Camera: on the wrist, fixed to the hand. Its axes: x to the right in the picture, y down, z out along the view.
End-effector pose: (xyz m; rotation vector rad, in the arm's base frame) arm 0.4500 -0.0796 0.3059 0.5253 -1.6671 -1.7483
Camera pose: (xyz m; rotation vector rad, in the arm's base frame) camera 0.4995 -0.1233 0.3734 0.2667 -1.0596 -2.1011
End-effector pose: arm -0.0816 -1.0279 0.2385 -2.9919 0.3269 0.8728
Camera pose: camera -0.0610 -1.1054 0.2883 2.4716 -0.0498 -0.7763
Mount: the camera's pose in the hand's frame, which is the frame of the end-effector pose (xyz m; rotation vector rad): 0.0057 0.0742 -0.0581 -0.5843 0.0179 -0.0026
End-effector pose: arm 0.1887 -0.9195 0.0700 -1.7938 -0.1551 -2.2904
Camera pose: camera 0.1506 -1.0049 0.0570 1.8428 -0.5258 2.3161
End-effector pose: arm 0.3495 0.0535 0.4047 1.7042 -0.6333 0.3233
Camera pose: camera 0.3190 0.0991 0.4815 1.1407 -0.6365 0.1305
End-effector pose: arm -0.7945 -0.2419 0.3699 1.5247 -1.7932 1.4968
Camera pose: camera -0.8810 -0.2051 0.3609 1.2064 -1.9783 0.8587
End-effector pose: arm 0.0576 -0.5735 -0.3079 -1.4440 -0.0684 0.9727
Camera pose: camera 0.0569 -0.6286 -0.3845 -1.9826 -0.3657 0.9807
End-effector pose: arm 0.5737 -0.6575 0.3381 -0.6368 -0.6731 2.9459
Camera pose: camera 0.5949 -0.7002 0.2566 0.6571 1.4894 -2.6149
